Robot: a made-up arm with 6 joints.
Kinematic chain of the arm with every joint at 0, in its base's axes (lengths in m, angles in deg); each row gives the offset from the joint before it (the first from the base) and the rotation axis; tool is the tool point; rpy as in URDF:
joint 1: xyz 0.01 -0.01 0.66 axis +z
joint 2: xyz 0 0 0.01 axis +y
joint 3: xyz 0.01 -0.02 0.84 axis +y
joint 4: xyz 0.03 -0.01 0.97 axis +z
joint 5: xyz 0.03 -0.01 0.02 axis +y
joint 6: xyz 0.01 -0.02 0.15 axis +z
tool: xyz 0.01 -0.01 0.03 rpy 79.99 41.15 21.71
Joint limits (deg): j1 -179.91..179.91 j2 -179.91..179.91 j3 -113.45..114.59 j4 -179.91..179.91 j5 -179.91..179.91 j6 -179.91..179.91
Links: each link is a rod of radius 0.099 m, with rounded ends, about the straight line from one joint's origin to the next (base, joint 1, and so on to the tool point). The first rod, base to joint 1, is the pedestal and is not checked.
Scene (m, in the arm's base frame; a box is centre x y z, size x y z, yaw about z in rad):
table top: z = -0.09
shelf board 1: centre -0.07 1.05 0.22 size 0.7 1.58 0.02 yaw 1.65
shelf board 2: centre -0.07 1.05 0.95 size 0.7 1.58 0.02 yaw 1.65
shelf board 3: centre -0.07 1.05 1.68 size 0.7 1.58 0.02 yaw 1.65
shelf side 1: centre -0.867 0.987 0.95 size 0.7 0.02 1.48 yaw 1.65
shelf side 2: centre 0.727 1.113 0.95 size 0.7 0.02 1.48 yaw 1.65
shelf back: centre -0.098 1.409 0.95 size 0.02 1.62 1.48 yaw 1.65
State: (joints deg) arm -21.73 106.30 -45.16 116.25 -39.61 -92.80
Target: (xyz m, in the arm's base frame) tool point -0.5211 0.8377 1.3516
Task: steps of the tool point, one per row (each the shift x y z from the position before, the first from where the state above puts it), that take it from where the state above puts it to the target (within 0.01 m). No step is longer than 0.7 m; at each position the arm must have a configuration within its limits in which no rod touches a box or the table.
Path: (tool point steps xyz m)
1: -0.2095 0.2308 0.6161
2: -0.4355 0.2338 0.4284
3: -0.5606 0.1691 0.1775
4: -0.5570 0.0719 -0.0824
5: -0.4330 -0.0169 -0.2962
6: -0.1116 0.1333 -0.0537
7: -0.0675 0.1762 -0.0643
8: -0.0102 0.2036 -0.0747
9: 0.0549 0.2117 -0.0846
10: 0.1212 0.1985 -0.0934

